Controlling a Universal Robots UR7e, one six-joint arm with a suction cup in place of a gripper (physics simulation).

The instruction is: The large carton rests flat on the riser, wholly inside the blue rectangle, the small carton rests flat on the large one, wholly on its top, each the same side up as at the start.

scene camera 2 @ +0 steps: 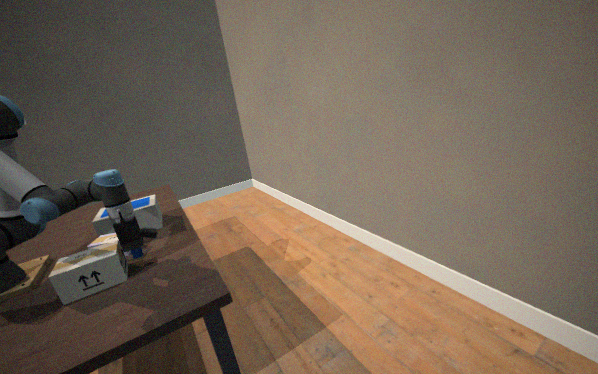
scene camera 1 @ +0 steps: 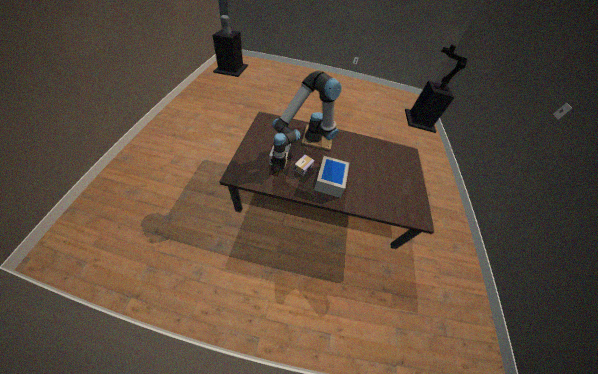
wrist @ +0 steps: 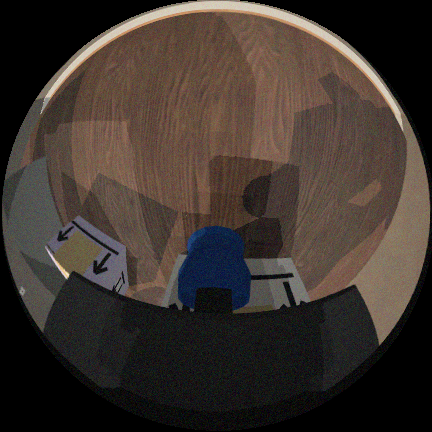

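Note:
The large carton [scene camera 2: 87, 277] [wrist: 273, 284] [scene camera 1: 271, 156], white with up arrows and tan tape, stands flat on the table [scene camera 1: 383, 181] [scene camera 2: 170, 289] near its left end. My suction cup [scene camera 2: 136, 252] [wrist: 213, 266] points straight down, low beside the carton's side and below its top, sealed on nothing. The small lilac carton [scene camera 1: 303, 164] [scene camera 2: 104, 240] [wrist: 80, 252] stands on the table between the large carton and the riser. The grey riser [scene camera 1: 327, 188] [scene camera 2: 150, 217] carries the blue rectangle [scene camera 1: 333, 171] [scene camera 2: 141, 202], with nothing on it.
The arm's base [scene camera 1: 317, 136] stands on the table behind the cartons. The table's near edge and corner lie close to the large carton in the second scene view. Two black pedestals [scene camera 1: 228, 50] [scene camera 1: 429, 105] stand on the floor far from the table.

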